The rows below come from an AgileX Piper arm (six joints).
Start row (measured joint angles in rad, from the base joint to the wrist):
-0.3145, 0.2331, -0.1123, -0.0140, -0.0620, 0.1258
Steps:
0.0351, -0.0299, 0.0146, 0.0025, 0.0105, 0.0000
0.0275, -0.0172, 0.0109, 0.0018, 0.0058, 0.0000
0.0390, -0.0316, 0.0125, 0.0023, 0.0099, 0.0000
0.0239, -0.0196, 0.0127, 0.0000, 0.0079, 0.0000
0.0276, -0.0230, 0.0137, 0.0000, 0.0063, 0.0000
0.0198, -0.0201, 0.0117, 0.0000, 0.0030, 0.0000
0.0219, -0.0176, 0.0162, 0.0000, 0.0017, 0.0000
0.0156, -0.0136, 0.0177, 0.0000, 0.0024, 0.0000
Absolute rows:
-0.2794, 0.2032, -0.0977, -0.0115, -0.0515, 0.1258
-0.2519, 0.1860, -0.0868, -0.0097, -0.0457, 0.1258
-0.2129, 0.1544, -0.0743, -0.0074, -0.0358, 0.1258
-0.1890, 0.1348, -0.0616, -0.0074, -0.0279, 0.1258
-0.1614, 0.1118, -0.0479, -0.0074, -0.0216, 0.1258
-0.1416, 0.0917, -0.0362, -0.0074, -0.0186, 0.1258
-0.1197, 0.0741, -0.0200, -0.0074, -0.0169, 0.1258
-0.1041, 0.0605, -0.0023, -0.0074, -0.0145, 0.1258

